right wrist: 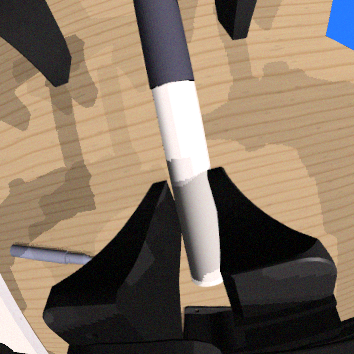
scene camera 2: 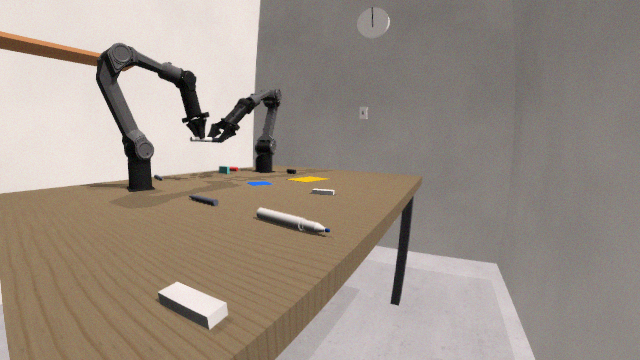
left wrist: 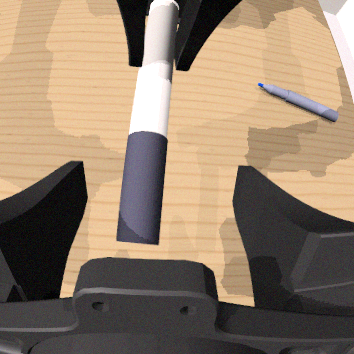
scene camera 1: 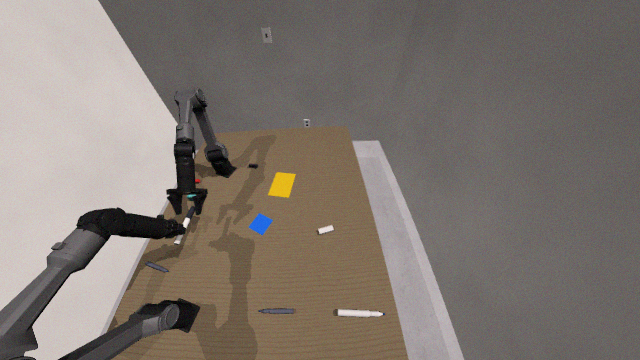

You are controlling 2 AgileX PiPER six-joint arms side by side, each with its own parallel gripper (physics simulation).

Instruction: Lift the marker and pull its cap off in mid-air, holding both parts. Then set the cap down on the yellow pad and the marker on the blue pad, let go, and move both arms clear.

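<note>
My right gripper is shut on the marker's white body, holding it in the air above the table. The dark cap is on the marker's other end. My left gripper is open, with its fingers on both sides of the cap and gaps beside it in the left wrist view. The yellow pad and blue pad lie flat on the table, bare.
A white marker, a dark pen, another pen and a white block lie around. A teal block, a red piece and a black piece lie near the left arm's base.
</note>
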